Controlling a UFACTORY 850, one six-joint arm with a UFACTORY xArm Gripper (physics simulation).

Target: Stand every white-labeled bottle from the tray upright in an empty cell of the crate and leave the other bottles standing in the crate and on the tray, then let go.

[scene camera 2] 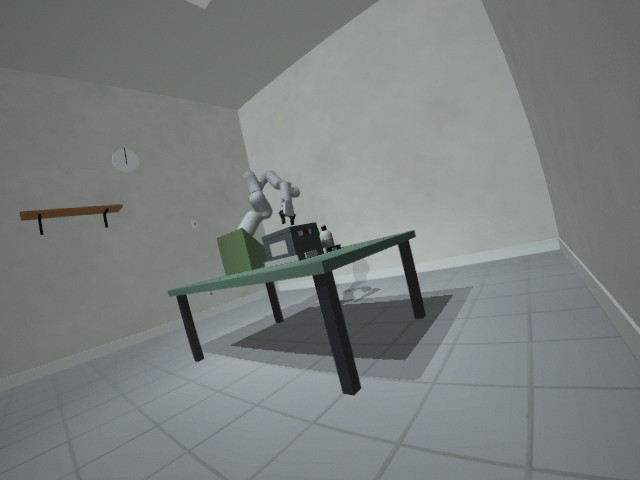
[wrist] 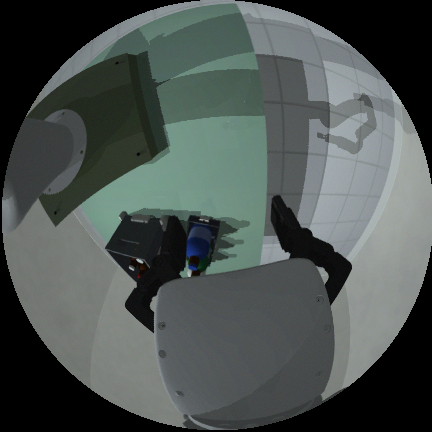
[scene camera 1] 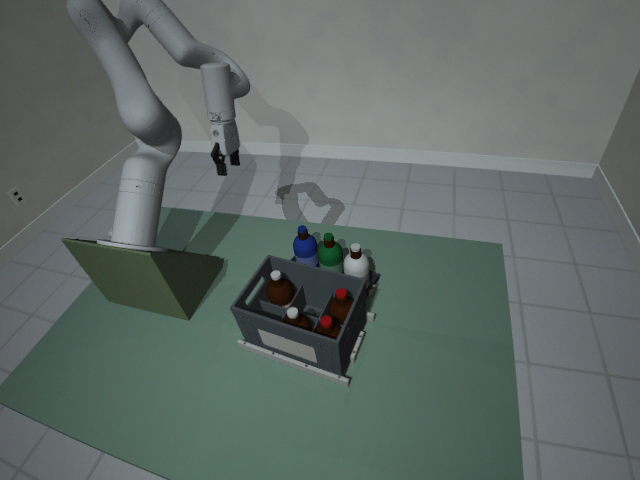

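Note:
My gripper [scene camera 1: 228, 166] [scene camera 2: 287, 222] [wrist: 225, 216] is open and empty, high above the table, behind and left of the crate in scene camera 1. The white-labeled bottle [scene camera 1: 356, 266] [scene camera 2: 326, 238] stands upright at the right end of the tray [scene camera 1: 374, 280] [wrist: 192, 222], behind the crate [scene camera 1: 328, 353] [scene camera 2: 305, 242] [wrist: 132, 237]. A green bottle [scene camera 1: 329, 254] [wrist: 203, 262] stands beside it, then a blue bottle [scene camera 1: 305, 246] [wrist: 199, 245]. The crate holds two white-capped brown bottles [scene camera 1: 280, 291] and two red-capped ones [scene camera 1: 340, 308]. Its back middle and front left cells look empty. Lower parts of the bottles are hidden.
White rails [scene camera 1: 294, 363] lie along the crate's front and right side on the green table [scene camera 1: 439, 372] [scene camera 2: 248, 279]. The arm stands on a green pedestal [scene camera 1: 129, 281] [scene camera 2: 235, 253] [wrist: 107, 110] to the left. The crate's walls stand between the front of the table and the tray.

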